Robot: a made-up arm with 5 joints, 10 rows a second.
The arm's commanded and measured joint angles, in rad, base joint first. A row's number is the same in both.
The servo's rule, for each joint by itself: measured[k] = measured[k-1] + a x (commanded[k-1-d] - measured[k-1]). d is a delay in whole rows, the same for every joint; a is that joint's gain. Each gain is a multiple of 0.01, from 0.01 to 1. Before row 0 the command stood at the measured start. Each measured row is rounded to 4 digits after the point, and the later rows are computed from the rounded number. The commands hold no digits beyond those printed.
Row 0, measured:
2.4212 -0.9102 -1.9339 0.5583 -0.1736
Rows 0 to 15, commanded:
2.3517 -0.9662 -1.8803 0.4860 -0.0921
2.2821 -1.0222 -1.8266 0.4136 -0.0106
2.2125 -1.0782 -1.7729 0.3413 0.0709
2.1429 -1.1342 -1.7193 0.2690 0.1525
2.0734 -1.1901 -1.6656 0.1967 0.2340
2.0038 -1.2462 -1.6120 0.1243 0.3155
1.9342 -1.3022 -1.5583 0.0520 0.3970
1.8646 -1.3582 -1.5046 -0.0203 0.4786
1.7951 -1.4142 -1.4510 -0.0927 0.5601
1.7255 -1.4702 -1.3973 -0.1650 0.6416
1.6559 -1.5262 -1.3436 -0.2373 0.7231
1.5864 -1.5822 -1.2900 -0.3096 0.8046
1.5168 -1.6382 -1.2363 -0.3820 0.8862
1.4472 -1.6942 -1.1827 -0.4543 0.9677
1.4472 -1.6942 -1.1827 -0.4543 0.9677
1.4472 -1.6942 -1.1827 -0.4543 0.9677
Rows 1 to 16, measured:
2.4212 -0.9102 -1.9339 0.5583 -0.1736
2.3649 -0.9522 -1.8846 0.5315 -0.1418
2.2978 -1.0047 -1.8312 0.4879 -0.0906
2.2287 -1.0598 -1.7776 0.4337 -0.0276
2.1592 -1.1156 -1.7240 0.3728 0.0426
2.0897 -1.1715 -1.6703 0.3076 0.1172
2.0201 -1.2275 -1.6167 0.2398 0.1945
1.9505 -1.2835 -1.5630 0.1703 0.2735
1.8809 -1.3395 -1.5093 0.0998 0.3535
1.8114 -1.3955 -1.4557 0.0286 0.4341
1.7418 -1.4515 -1.4020 -0.0430 0.5150
1.6722 -1.5075 -1.3483 -0.1149 0.5962
1.6027 -1.5635 -1.2947 -0.1869 0.6775
1.5331 -1.6195 -1.2410 -0.2591 0.7589
1.4635 -1.6755 -1.1874 -0.3313 0.8403
1.4503 -1.6895 -1.1831 -0.3768 0.8900
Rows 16 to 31, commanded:
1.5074 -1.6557 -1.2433 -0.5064 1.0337
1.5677 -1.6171 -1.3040 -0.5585 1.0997
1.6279 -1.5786 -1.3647 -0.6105 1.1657
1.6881 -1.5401 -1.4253 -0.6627 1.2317
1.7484 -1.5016 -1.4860 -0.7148 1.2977
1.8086 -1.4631 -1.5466 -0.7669 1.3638
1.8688 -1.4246 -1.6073 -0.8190 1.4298
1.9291 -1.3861 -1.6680 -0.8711 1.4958
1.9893 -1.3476 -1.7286 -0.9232 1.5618
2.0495 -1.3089 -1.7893 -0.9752 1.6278
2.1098 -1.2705 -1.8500 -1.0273 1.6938
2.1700 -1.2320 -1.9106 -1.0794 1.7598
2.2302 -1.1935 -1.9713 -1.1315 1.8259
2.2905 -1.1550 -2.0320 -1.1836 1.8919
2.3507 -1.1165 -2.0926 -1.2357 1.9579
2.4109 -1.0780 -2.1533 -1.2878 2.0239
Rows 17 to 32, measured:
1.4478 -1.6930 -1.1827 -0.4055 0.9203
1.4961 -1.6650 -1.2385 -0.4428 0.9645
1.5541 -1.6291 -1.2988 -0.4856 1.0172
1.6139 -1.5912 -1.3594 -0.5318 1.0751
1.6740 -1.5529 -1.4200 -0.5802 1.1362
1.7343 -1.5144 -1.4807 -0.6300 1.1992
1.7945 -1.4759 -1.5413 -0.6807 1.2634
1.8547 -1.4374 -1.6020 -0.7319 1.3283
1.9150 -1.3989 -1.6627 -0.7834 1.3936
1.9752 -1.3604 -1.7233 -0.8351 1.4592
2.0354 -1.3218 -1.7840 -0.8869 1.5250
2.0957 -1.2833 -1.8447 -0.9388 1.5908
2.1559 -1.2448 -1.9053 -0.9908 1.6567
2.2161 -1.2063 -1.9660 -1.0429 1.7227
2.2764 -1.1678 -2.0267 -1.0950 1.7887
2.3366 -1.1293 -2.0873 -1.1471 1.8547

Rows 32 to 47, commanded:
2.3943 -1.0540 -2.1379 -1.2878 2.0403
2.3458 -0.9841 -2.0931 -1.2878 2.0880
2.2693 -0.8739 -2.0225 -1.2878 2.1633
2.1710 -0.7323 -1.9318 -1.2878 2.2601
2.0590 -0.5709 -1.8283 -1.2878 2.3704
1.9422 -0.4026 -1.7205 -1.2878 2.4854
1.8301 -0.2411 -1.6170 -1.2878 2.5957
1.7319 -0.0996 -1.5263 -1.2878 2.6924
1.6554 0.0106 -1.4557 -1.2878 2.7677
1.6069 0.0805 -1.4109 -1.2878 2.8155
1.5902 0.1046 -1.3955 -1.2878 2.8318
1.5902 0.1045 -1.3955 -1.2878 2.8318
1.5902 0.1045 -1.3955 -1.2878 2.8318
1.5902 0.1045 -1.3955 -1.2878 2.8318
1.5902 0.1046 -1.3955 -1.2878 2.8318
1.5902 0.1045 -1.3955 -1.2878 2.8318
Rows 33 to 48, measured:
2.3968 -1.0908 -2.1480 -1.1992 1.9207
2.3948 -1.0632 -2.1387 -1.2320 1.9673
2.3551 -1.0039 -2.0967 -1.2526 2.0144
2.2856 -0.9064 -2.0284 -1.2656 2.0725
2.1928 -0.7758 -1.9395 -1.2738 2.1457
2.0844 -0.6221 -1.8372 -1.2790 2.2333
1.9692 -0.4575 -1.7298 -1.2823 2.3316
1.8565 -0.2952 -1.6260 -1.2843 2.4346
1.7556 -0.1485 -1.5343 -1.2856 2.5351
1.6744 -0.0292 -1.4620 -1.2864 2.6258
1.6197 0.0531 -1.4150 -1.2869 2.6998
1.5958 0.0917 -1.3971 -1.2872 2.7513
1.5913 0.1013 -1.3956 -1.2874 2.7827
1.5904 0.1037 -1.3955 -1.2875 2.8018
1.5902 0.1043 -1.3955 -1.2876 2.8135
1.5902 0.1045 -1.3955 -1.2877 2.8206

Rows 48 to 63, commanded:
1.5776 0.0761 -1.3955 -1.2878 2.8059
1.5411 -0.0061 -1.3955 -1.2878 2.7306
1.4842 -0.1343 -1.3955 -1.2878 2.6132
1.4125 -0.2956 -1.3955 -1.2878 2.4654
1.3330 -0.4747 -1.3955 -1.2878 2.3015
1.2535 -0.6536 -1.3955 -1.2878 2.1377
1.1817 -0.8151 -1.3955 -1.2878 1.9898
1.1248 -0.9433 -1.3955 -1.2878 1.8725
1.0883 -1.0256 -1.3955 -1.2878 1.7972
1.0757 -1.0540 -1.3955 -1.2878 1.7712
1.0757 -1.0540 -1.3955 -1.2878 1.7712
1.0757 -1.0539 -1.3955 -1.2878 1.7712
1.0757 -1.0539 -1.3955 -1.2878 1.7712
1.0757 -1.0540 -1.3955 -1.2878 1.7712
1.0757 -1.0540 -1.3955 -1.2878 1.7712
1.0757 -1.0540 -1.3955 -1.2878 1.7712
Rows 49 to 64, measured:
1.5902 0.1045 -1.3955 -1.2877 2.8250
1.5800 0.0832 -1.3955 -1.2877 2.8176
1.5485 0.0162 -1.3955 -1.2877 2.7837
1.4964 -0.0967 -1.3955 -1.2877 2.7172
1.4284 -0.2459 -1.3955 -1.2877 2.6190
1.3511 -0.4175 -1.3955 -1.2877 2.4952
1.2720 -0.5946 -1.3955 -1.2877 2.3558
1.1989 -0.7600 -1.3955 -1.2877 2.2131
1.1389 -0.8975 -1.3955 -1.2877 2.0803
1.0979 -0.9936 -1.3955 -1.2877 1.9699
1.0799 -1.0389 -1.3955 -1.2877 1.8924
1.0765 -1.0502 -1.3955 -1.2877 1.8451
1.0759 -1.0530 -1.3955 -1.2877 1.8163
1.0757 -1.0537 -1.3955 -1.2877 1.7987
1.0757 -1.0539 -1.3955 -1.2877 1.7880
1.0757 -1.0540 -1.3955 -1.2877 1.7814

